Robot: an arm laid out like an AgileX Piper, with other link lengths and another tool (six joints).
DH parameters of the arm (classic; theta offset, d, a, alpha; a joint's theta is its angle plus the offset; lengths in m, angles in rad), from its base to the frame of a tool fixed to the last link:
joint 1: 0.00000 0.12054 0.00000 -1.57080
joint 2: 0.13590 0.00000 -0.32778 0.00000
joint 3: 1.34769 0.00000 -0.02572 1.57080
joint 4: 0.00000 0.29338 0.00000 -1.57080
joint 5: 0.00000 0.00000 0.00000 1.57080
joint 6: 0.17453 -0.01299 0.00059 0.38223
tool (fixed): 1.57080 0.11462 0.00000 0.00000
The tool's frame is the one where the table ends.
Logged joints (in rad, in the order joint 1, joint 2, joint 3, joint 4, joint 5, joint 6), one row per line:
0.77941 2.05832 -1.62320 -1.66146 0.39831 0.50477
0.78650 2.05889 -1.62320 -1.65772 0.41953 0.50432
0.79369 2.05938 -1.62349 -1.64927 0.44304 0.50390
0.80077 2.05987 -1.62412 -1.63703 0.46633 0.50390
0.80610 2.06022 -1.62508 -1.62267 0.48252 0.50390
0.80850 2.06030 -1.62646 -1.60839 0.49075 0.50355
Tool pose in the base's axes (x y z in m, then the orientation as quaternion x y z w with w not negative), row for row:
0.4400 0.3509 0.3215 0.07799 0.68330 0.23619 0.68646
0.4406 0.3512 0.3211 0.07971 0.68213 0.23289 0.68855
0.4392 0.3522 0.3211 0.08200 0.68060 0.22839 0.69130
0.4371 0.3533 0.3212 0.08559 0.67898 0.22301 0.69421
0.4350 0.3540 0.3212 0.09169 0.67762 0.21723 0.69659
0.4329 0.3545 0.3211 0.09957 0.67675 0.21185 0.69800
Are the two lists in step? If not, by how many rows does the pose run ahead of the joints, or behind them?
The pose runs 2 rows behind the joints: the pose in row i belongs to the joints in row i - 2.
